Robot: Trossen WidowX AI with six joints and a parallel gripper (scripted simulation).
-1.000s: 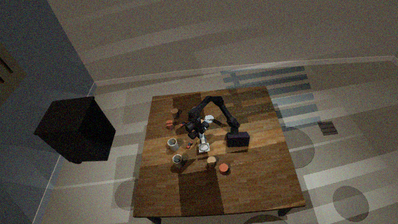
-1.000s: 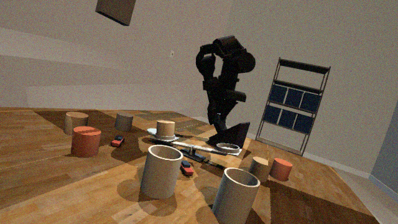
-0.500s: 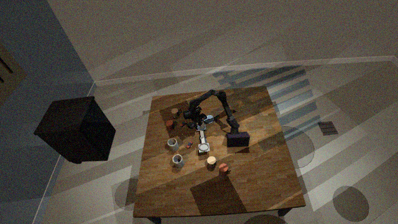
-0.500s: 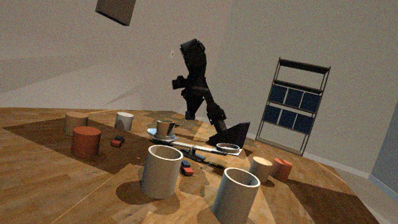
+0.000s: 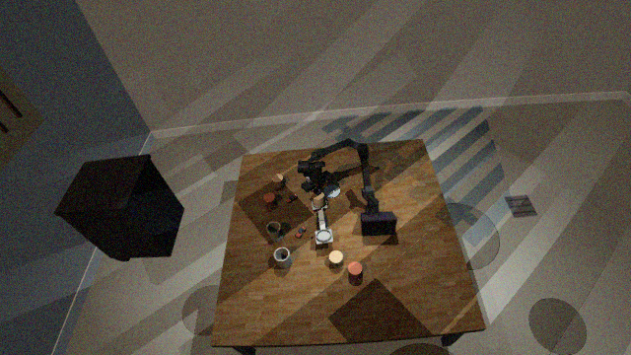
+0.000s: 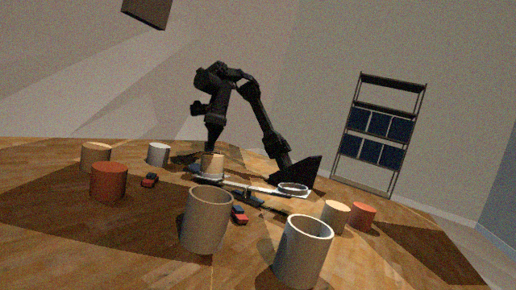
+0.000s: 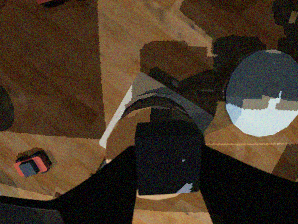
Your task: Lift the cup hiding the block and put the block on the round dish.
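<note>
Now: the round pale dish 80 mm behind my gripper tip, 80 mm to the right of it and 100 mm below it. The rest, counted from my gripper tip: balance beam 20 mm behind, 160 mm to the left, 70 mm below; grey cup 40 mm ahead, 160 mm to the right, 70 mm below.
</note>
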